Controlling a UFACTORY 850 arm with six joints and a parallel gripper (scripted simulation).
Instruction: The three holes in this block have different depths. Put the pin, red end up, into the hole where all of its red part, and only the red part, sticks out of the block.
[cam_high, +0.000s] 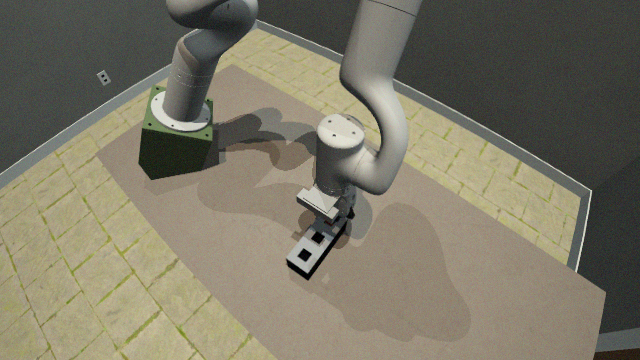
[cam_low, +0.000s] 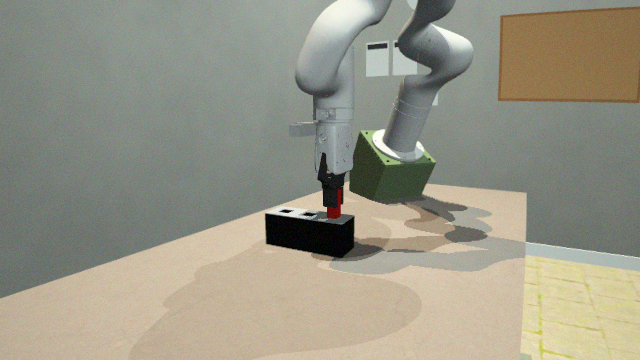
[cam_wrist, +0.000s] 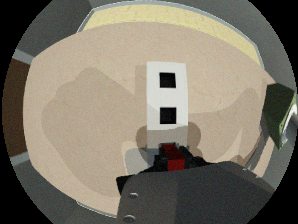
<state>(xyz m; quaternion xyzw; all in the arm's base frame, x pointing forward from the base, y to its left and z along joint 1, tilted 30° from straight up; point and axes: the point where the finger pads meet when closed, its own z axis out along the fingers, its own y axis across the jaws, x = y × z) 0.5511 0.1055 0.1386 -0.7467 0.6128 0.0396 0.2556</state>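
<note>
Now: hand 20 mm above the pin. Also, from my hand: black block (80 mm below, 60 mm to the right, 20 mm ahead).
</note>
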